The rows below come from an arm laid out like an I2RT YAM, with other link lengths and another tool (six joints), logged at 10 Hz.
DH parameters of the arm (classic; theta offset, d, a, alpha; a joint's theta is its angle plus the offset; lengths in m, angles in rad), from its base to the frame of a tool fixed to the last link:
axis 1: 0 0.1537 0.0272 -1.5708
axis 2: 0 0 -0.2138 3.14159
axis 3: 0.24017 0 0.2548 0
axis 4: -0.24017 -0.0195 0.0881 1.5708
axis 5: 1.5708 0.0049 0 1.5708
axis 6: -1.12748 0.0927 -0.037 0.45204
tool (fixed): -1.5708 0.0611 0 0
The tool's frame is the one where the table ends.
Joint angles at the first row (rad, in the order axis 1, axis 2, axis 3, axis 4, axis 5, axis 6):
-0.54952, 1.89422, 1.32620, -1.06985, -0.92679, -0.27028
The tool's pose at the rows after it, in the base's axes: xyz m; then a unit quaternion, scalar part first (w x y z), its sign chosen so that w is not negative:
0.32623 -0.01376 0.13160 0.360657 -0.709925 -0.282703 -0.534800
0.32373 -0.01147 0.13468 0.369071 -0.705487 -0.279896 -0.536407
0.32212 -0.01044 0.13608 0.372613 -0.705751 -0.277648 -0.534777
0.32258 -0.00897 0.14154 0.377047 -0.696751 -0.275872 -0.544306
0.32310 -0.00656 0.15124 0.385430 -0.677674 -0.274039 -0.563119
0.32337 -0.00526 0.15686 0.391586 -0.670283 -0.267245 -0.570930
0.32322 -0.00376 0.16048 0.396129 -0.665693 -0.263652 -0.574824
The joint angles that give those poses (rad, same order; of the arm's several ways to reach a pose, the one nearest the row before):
-0.54952, 1.89424, 1.32622, -1.09504, -0.95922, -0.29737
-0.54950, 1.89382, 1.32619, -1.11676, -0.97486, -0.31145
-0.54952, 1.89193, 1.32620, -1.13013, -0.97677, -0.31492
-0.54913, 1.88582, 1.32619, -1.13507, -1.00385, -0.32063
-0.54913, 1.87779, 1.32654, -1.14459, -1.05726, -0.33931
-0.54913, 1.87324, 1.32658, -1.15263, -1.08511, -0.33780
-0.54722, 1.86981, 1.32658, -1.15986, -1.10151, -0.33778

